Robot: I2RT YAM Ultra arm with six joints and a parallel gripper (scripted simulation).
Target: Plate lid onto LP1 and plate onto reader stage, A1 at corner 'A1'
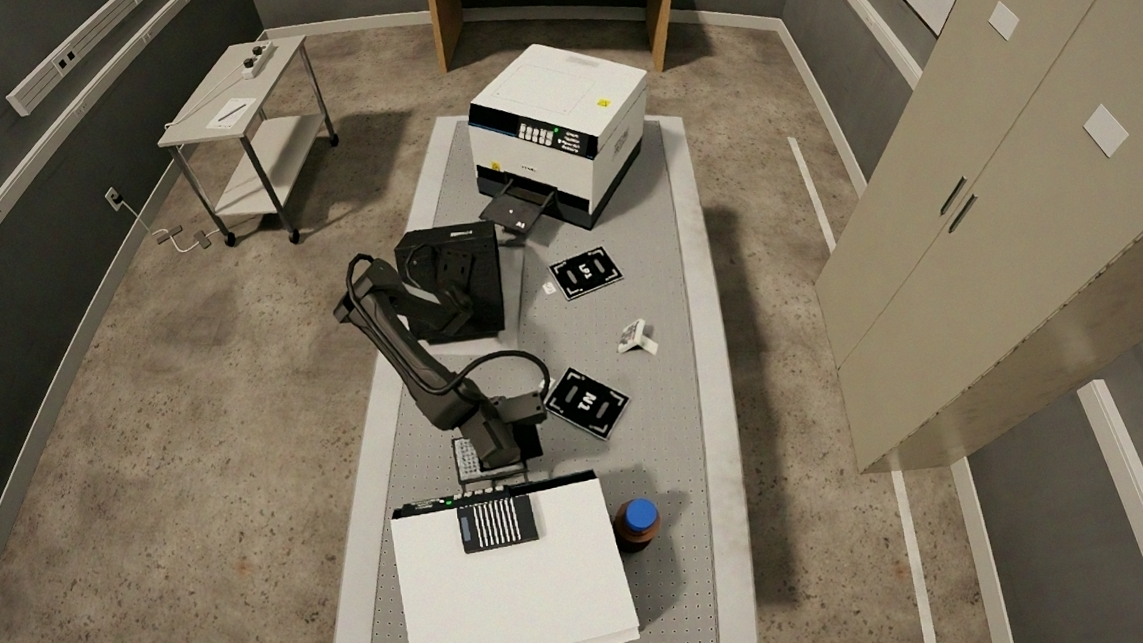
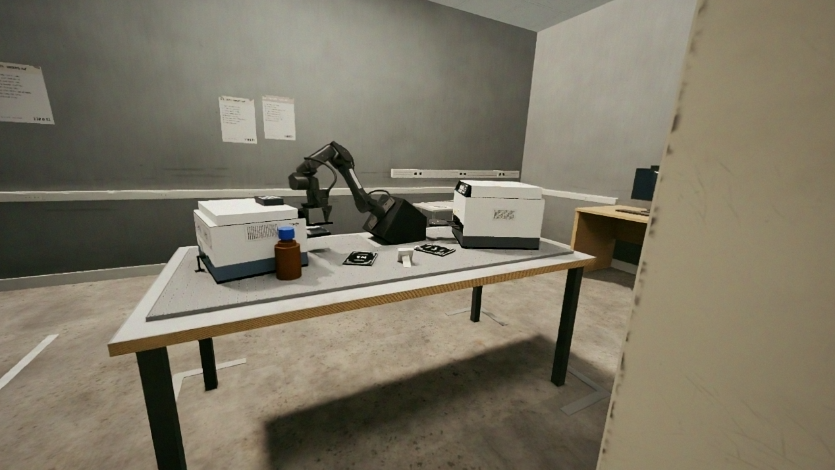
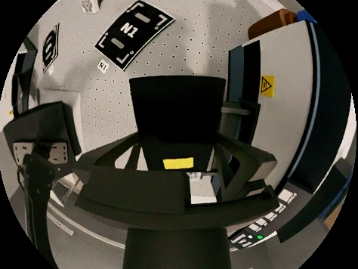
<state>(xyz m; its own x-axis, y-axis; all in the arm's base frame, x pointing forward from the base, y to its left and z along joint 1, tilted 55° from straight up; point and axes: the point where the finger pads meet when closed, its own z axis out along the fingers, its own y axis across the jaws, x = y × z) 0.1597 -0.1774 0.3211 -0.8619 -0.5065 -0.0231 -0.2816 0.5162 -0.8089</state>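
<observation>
Right now the well plate is 40 mm below my hand, 40 mm behind it and 10 mm to the right of it. Also, from my hand: blue-capped bottle (260 mm ahead, 140 mm to the right, 30 mm below); black plate (right at my hand).
</observation>
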